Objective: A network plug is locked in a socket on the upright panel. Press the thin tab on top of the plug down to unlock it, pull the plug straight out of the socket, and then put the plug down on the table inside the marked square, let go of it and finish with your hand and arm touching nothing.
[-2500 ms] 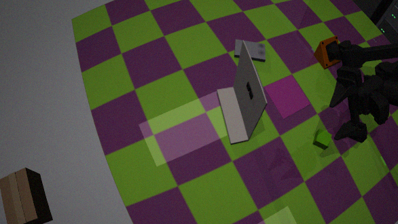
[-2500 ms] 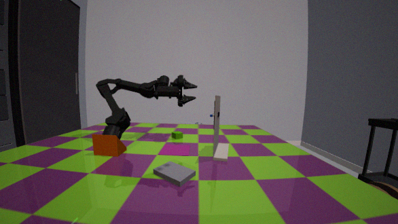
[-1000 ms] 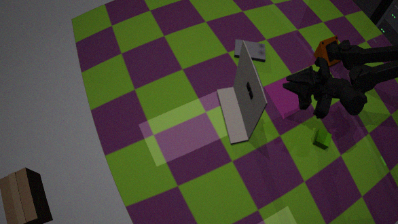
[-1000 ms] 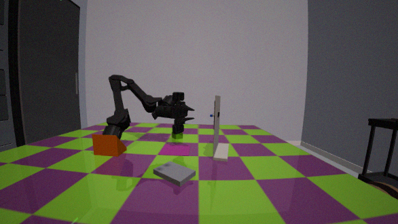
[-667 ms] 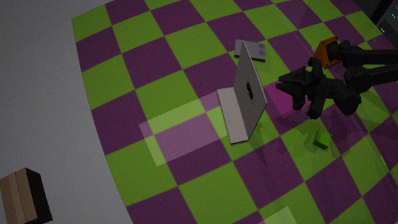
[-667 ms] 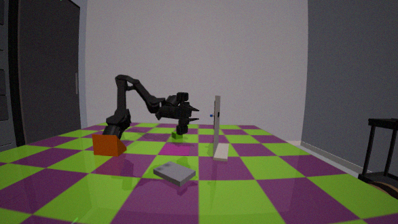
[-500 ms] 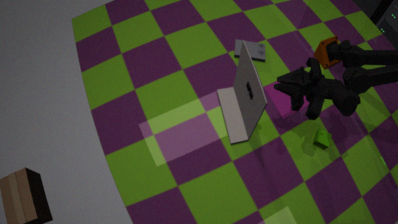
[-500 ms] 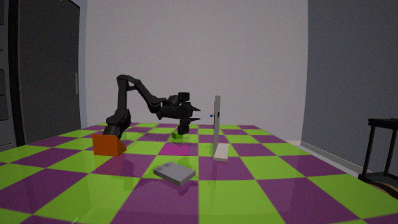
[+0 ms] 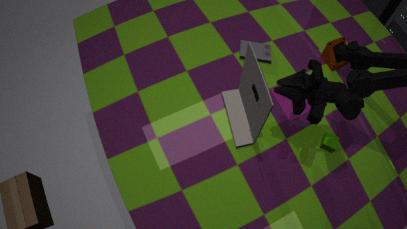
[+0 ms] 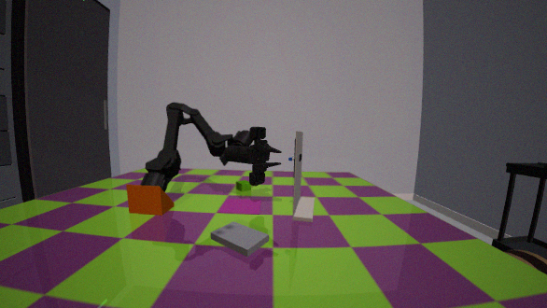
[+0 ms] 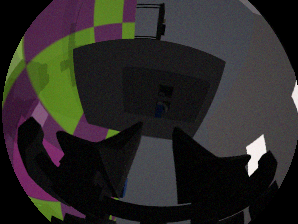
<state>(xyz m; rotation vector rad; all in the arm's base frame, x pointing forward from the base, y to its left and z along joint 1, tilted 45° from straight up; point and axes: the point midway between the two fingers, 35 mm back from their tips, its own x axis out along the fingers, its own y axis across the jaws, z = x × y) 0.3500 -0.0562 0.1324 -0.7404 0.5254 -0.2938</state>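
Now: the network plug 4 cm ahead of my gripper tip and 1 cm to the right of it. The rest, counted from my gripper tip: flat grey block: 11 cm behind, 19 cm to the right, 15 cm below; then magenta marked square: 12 cm behind, 1 cm to the left, 15 cm below; then upright panel: 6 cm ahead, 2 cm to the right, 5 cm below.
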